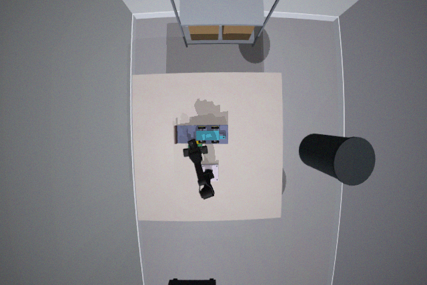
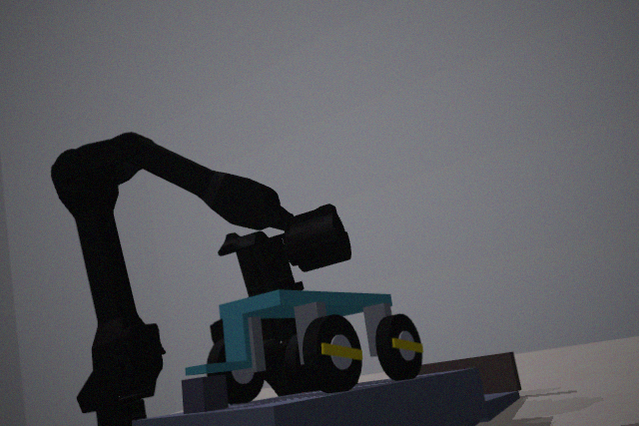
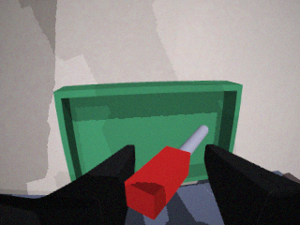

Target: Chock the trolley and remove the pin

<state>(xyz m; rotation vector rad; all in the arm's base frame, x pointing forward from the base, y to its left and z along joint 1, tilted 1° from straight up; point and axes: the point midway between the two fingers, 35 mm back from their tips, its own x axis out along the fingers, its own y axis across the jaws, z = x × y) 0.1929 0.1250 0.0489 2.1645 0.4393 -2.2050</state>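
The red-headed stop pin is 10 mm to the left of my gripper tip. Round my gripper tip: blue-grey ramp (140 mm ahead, 100 mm to the right, 10 mm above); then green tray (50 mm below); then yellow chock (70 mm ahead, 40 mm above, 10 mm to the right).
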